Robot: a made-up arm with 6 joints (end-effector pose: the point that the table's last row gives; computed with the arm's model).
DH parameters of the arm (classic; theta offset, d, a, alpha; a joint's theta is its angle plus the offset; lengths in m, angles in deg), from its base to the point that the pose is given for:
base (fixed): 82.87 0 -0.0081 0
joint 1: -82.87 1.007 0.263 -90
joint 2: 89.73 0 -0.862 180
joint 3: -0.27 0.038 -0.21 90
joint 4: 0 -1.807 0.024 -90
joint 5: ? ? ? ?
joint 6: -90 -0.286 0 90
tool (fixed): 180 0.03 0 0
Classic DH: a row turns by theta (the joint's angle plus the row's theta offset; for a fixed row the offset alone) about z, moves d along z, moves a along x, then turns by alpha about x.
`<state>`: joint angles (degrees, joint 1 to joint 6).
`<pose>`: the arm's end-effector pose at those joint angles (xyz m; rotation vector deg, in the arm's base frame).
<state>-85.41 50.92 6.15 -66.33 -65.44 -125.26</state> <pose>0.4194 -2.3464 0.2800 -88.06 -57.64 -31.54</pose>
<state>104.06 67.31 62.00 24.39 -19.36 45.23</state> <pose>-0.7427 3.0462 1.2504 -16.36 -71.76 19.02</pose>
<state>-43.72 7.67 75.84 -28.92 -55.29 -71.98</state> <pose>0.8683 -0.7129 3.7004 81.95 41.25 -77.15</pose>
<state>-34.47 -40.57 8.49 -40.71 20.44 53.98</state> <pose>0.6342 -0.5105 3.4333 30.73 -74.92 -128.31</pose>
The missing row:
joint 5: 0 -0.038 -0.006 90
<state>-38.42 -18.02 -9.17 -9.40 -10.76 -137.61</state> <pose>1.5893 -1.2761 2.2657 143.52 72.90 -43.86</pose>
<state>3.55 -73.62 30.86 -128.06 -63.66 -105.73</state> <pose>-1.4357 0.0811 3.0191 -25.42 94.34 48.64</pose>
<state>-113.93 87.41 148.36 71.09 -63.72 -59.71</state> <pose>-1.0678 -1.6957 2.8107 -15.48 35.49 95.76</pose>
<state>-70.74 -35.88 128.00 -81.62 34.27 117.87</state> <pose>-0.9065 2.1057 1.9903 -59.54 127.48 35.01</pose>
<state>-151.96 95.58 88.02 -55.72 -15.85 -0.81</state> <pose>-2.8263 -1.5569 0.8533 -71.55 12.82 108.78</pose>
